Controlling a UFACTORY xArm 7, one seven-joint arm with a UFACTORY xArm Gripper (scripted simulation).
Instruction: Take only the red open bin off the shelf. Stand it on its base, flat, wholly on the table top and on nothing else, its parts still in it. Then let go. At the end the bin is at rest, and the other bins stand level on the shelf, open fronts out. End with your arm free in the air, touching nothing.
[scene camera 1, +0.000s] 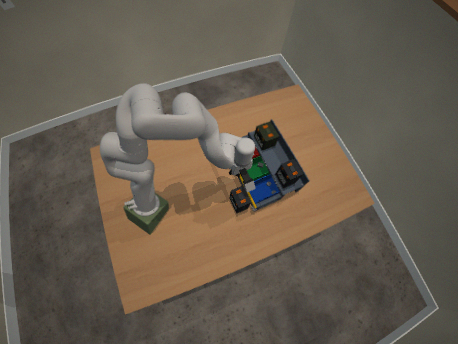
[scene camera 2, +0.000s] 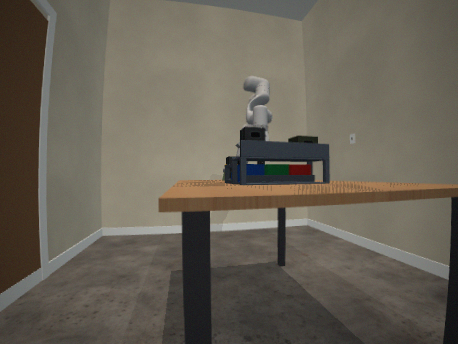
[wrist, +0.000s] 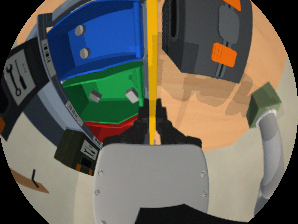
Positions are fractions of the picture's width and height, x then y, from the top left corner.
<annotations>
The gripper (wrist: 0.51, 0.47) is 14 cm from the lens. A green bin (wrist: 0.38, 0.48): 23 cm from the lens.
</annotations>
